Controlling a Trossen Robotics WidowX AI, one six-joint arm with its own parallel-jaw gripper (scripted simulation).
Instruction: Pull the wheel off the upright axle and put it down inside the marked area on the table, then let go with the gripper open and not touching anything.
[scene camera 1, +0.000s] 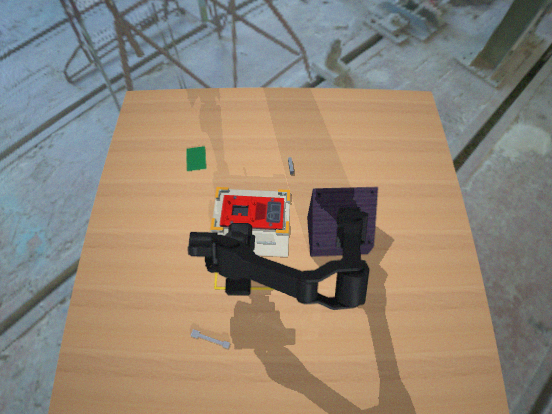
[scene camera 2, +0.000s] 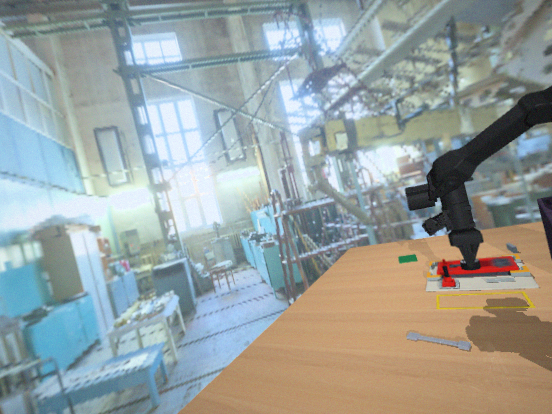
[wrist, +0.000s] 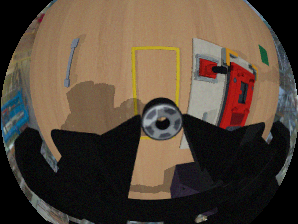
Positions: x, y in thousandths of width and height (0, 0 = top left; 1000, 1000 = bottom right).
Labels:
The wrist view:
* gripper: 545, 529
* wheel: 532, 480, held by the gripper
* red board: 807, 373

